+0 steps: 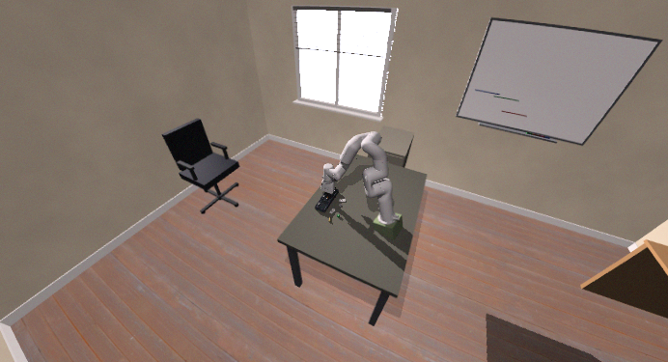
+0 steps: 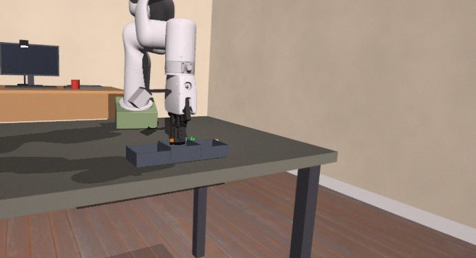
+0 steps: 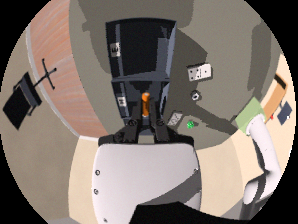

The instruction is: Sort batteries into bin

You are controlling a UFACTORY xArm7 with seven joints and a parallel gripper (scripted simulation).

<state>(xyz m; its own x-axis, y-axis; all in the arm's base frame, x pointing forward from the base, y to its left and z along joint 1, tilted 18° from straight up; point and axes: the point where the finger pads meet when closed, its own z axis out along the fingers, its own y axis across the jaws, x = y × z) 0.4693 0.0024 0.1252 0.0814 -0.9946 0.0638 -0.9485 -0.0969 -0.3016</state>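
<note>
Now: the three joined dark bins 1 cm ahead of my hand and 4 cm below it. From my hand the other things lie so: dark ring (11 cm behind, 6 cm below); green piece (15 cm behind, 10 cm to the left, 5 cm below); orange battery (2 cm below).
</note>
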